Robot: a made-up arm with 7 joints.
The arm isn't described. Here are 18 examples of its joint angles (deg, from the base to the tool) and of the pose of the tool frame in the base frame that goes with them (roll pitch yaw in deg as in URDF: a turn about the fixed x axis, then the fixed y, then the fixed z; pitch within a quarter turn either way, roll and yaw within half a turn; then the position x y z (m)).
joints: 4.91 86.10 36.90 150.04 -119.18 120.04 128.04
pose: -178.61 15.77 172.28 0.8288 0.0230 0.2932
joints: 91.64 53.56 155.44 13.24 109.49 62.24 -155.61
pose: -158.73 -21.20 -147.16 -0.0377 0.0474 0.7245
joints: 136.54 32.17 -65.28 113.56 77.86 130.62 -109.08
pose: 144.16 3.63 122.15 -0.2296 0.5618 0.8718
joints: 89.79 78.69 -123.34 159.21 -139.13 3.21 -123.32
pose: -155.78 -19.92 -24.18 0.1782 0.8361 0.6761
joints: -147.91 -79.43 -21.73 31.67 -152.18 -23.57 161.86
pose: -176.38 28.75 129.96 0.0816 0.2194 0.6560
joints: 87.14 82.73 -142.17 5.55 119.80 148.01 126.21
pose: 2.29 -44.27 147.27 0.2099 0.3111 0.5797
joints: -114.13 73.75 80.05 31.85 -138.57 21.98 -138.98
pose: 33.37 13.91 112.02 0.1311 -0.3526 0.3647
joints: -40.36 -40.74 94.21 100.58 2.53 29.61 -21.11
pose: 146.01 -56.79 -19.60 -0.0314 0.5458 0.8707
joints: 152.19 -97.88 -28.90 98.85 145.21 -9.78 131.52
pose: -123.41 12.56 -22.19 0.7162 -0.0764 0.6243
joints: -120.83 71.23 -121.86 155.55 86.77 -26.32 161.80
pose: -66.67 29.92 -85.87 -0.4653 -0.6539 0.7634
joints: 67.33 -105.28 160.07 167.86 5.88 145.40 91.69
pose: 156.13 -72.81 4.55 -0.2341 -0.5908 0.1069
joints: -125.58 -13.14 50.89 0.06 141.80 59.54 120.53
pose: 115.27 -57.21 -73.38 0.0722 -0.1635 0.6136
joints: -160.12 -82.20 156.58 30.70 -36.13 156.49 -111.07
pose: -84.14 -30.76 -162.56 0.3166 0.0261 0.3249
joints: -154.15 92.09 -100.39 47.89 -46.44 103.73 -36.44
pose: -71.72 -51.46 116.04 -0.4043 0.1142 0.5240
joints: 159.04 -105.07 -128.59 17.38 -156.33 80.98 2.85
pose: 104.65 -24.74 50.59 0.2451 0.1578 0.1195
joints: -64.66 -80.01 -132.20 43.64 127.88 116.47 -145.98
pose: -79.35 54.00 169.97 -0.4555 0.2480 0.2535
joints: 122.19 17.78 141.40 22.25 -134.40 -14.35 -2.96
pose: 83.53 -33.00 -45.05 -0.0207 -0.1184 0.6611
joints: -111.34 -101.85 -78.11 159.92 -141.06 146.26 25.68
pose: 39.81 -57.52 -16.38 0.2331 0.6854 0.1767
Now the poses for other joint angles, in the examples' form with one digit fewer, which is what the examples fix.
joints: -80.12 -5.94 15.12 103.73 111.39 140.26 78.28
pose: 3.9 39.0 170.9 0.142 -0.174 1.082
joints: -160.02 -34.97 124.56 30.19 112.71 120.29 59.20
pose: -8.2 -41.2 140.6 0.399 -0.037 0.563
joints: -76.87 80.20 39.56 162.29 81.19 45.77 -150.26
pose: -158.1 -33.4 -127.5 0.269 -0.872 0.511
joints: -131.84 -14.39 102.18 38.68 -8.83 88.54 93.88
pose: 125.0 -48.7 128.2 0.208 -0.078 0.655
